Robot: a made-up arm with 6 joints. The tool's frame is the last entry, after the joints.
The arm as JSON. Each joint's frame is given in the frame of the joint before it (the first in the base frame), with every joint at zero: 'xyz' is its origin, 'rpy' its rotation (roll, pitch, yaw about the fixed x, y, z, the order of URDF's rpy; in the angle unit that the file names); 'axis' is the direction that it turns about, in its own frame. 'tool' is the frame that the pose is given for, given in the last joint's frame.
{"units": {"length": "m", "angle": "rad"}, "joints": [
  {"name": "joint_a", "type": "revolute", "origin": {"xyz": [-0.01, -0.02, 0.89], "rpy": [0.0, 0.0, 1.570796]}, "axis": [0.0, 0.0, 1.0]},
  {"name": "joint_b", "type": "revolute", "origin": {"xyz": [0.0, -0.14, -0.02], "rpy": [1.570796, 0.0, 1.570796]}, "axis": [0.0, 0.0, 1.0]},
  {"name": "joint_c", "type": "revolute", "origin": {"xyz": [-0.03, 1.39, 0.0], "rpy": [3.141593, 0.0, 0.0]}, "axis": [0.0, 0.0, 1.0]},
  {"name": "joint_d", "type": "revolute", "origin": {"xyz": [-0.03, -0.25, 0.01], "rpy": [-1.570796, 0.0, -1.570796]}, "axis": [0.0, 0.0, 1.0]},
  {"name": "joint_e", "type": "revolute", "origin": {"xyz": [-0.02, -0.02, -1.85], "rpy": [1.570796, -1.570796, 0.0]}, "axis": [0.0, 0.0, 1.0]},
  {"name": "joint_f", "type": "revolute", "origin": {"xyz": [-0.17, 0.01, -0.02], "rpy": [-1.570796, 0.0, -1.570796]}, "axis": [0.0, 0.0, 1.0]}
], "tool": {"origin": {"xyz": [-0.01, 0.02, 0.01], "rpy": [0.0, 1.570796, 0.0]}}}
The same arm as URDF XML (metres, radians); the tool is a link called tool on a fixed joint. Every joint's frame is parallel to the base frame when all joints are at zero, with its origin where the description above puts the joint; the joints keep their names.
<robot name="arm">
<joint name="joint_a" type="continuous"><parent link="base_link"/><child link="link1"/><origin xyz="-0.01 -0.02 0.89" rpy="0 0 0"/><axis xyz="0 0 1"/></joint>
<joint name="joint_b" type="continuous"><parent link="link1"/><child link="link2"/><origin xyz="0.14 0 -0.02" rpy="0 0 0"/><axis xyz="0 1 0"/></joint>
<joint name="joint_c" type="continuous"><parent link="link2"/><child link="link3"/><origin xyz="0.03 0 1.39" rpy="0 0 0"/><axis xyz="0 -1 0"/></joint>
<joint name="joint_d" type="continuous"><parent link="link3"/><child link="link4"/><origin xyz="0.03 -0.01 0.25" rpy="0 0 0"/><axis xyz="-1 0 0"/></joint>
<joint name="joint_e" type="continuous"><parent link="link4"/><child link="link5"/><origin xyz="1.85 -0.02 -0.02" rpy="0 0 0"/><axis xyz="0 -1 0"/></joint>
<joint name="joint_f" type="continuous"><parent link="link5"/><child link="link6"/><origin xyz="0.17 0.02 -0.01" rpy="0 0 0"/><axis xyz="-1 0 0"/></joint>
<joint name="tool_fixed" type="fixed"><parent link="link6"/><child link="tool"/><origin xyz="-0.01 0.02 -0.01" rpy="0 0 0"/></joint>
<link name="base_link"/>
<link name="link1"/>
<link name="link2"/>
<link name="link3"/>
<link name="link4"/>
<link name="link5"/>
<link name="link6"/>
<link name="tool"/>
</robot>

